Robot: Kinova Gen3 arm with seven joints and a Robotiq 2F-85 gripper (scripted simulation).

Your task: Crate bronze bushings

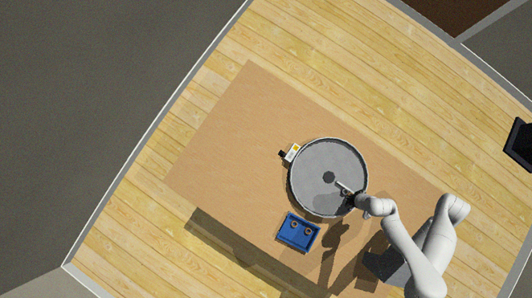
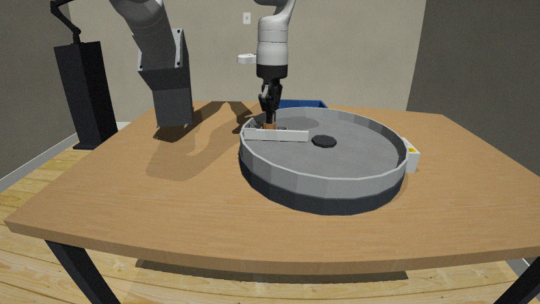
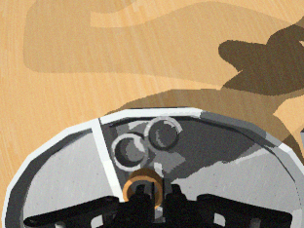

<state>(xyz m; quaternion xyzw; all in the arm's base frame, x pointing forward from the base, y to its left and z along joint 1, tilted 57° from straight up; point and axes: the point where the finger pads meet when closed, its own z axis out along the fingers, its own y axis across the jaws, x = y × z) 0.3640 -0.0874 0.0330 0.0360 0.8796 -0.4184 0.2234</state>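
Right now my hand is 300 mm to the right of the blue crate, 110 mm short of it and 80 mm above it. From my hand the other things lie so: grey turning table 140 mm ahead, 50 mm below, 40 mm to the right.
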